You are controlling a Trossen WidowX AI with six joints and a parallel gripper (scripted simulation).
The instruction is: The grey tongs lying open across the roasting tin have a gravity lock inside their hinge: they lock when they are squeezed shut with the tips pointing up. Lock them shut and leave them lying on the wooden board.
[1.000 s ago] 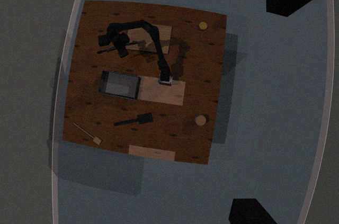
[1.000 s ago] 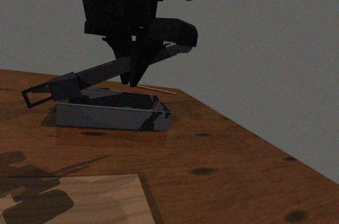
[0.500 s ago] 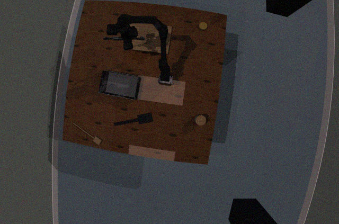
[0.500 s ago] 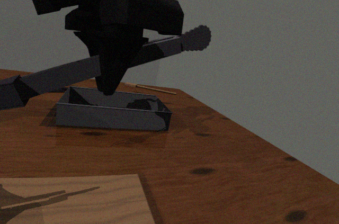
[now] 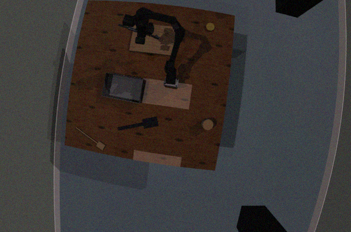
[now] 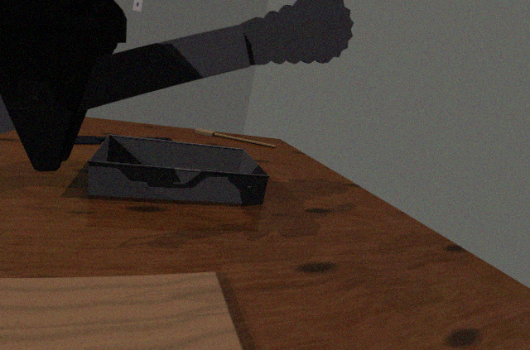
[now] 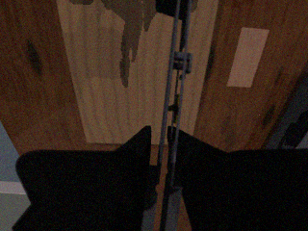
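Now: gripper tip 150 mm above the light wooden board, 50 mm past it and 30 mm to the left of it. Also, from my gripper tip: black spatula 650 mm to the left, 160 mm below, 30 mm behind; then small yellow cylinder 490 mm behind, 190 mm to the right, 150 mm below; then grey roasting tin 390 mm to the left, 130 mm below, 130 mm ahead.
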